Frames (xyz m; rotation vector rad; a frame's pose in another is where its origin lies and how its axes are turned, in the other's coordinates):
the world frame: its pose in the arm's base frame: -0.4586 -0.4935 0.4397 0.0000 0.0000 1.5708
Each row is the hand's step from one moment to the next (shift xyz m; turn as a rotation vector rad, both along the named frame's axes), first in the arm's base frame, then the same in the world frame.
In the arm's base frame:
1: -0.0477 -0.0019 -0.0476 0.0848 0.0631 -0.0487
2: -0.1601 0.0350 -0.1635 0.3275 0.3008 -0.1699
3: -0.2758 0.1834 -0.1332 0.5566 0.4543 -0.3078
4: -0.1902 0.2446 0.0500 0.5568 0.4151 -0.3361
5: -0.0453 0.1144 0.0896 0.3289 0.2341 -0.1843
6: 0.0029 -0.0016 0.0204 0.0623 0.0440 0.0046
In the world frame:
1: -0.0019 0.0477 -0.0476 0.0631 -0.0848 -0.0487
2: 0.0350 0.1601 -0.1635 0.3008 -0.3275 -0.1699
3: 0.1834 0.2758 -0.1332 0.4543 -0.5566 -0.3078
4: 0.2446 0.1902 0.0500 0.4151 -0.5568 -0.3361
5: 0.1144 0.0453 0.0896 0.2341 -0.3289 -0.1843
6: -0.0016 -0.0029 0.0204 0.0440 -0.0623 0.0046

